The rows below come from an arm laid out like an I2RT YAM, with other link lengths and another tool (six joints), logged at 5 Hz.
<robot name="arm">
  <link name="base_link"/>
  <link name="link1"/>
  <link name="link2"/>
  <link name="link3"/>
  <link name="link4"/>
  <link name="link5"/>
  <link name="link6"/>
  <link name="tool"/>
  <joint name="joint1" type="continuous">
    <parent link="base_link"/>
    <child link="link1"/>
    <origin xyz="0 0 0.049" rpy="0 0 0"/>
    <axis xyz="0 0 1"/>
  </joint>
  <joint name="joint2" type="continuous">
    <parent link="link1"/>
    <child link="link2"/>
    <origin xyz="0.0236 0.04 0.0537" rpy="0 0 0"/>
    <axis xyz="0 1 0"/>
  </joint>
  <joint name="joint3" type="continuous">
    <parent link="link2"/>
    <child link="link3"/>
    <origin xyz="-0.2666 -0.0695 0" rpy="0 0 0"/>
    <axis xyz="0 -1 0"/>
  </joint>
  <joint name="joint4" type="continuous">
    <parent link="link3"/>
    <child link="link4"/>
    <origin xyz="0.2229 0.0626 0.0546" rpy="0 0 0"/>
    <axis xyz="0 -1 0"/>
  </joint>
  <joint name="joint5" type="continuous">
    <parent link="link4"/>
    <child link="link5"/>
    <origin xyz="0.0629 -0.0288 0.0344" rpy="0 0 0"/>
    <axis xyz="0 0 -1"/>
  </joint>
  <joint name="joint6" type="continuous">
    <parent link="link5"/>
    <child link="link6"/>
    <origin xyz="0.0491 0 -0.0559" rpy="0 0 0"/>
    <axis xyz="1 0 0"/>
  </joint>
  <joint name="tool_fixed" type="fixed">
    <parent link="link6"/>
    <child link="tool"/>
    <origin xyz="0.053 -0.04 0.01" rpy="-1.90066 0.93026 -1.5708"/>
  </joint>
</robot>
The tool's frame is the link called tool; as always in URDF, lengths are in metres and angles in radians. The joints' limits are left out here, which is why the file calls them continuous.
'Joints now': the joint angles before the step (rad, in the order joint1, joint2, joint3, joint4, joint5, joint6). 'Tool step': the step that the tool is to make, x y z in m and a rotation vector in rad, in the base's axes. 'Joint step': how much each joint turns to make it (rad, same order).
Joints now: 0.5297, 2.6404, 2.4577, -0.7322, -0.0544, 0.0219
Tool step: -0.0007, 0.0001, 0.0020, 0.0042, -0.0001, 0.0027
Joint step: -0.0001, -0.0073, -0.0064, 0.0013, -0.0045, 0.0000
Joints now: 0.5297, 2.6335, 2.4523, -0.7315, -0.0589, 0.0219
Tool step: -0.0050, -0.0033, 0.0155, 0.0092, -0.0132, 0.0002
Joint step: -0.0009, -0.0601, -0.0588, 0.0148, -0.0017, 0.0000
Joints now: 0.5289, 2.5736, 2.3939, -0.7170, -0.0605, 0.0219
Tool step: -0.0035, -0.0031, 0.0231, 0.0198, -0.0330, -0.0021
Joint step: -0.0016, -0.0623, -0.0376, 0.0138, 0.0000, 0.0007
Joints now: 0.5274, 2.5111, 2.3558, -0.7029, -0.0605, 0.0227
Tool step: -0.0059, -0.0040, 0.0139, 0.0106, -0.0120, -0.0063
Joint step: -0.0005, -0.0549, -0.0513, 0.0125, 0.0015, 0.0064
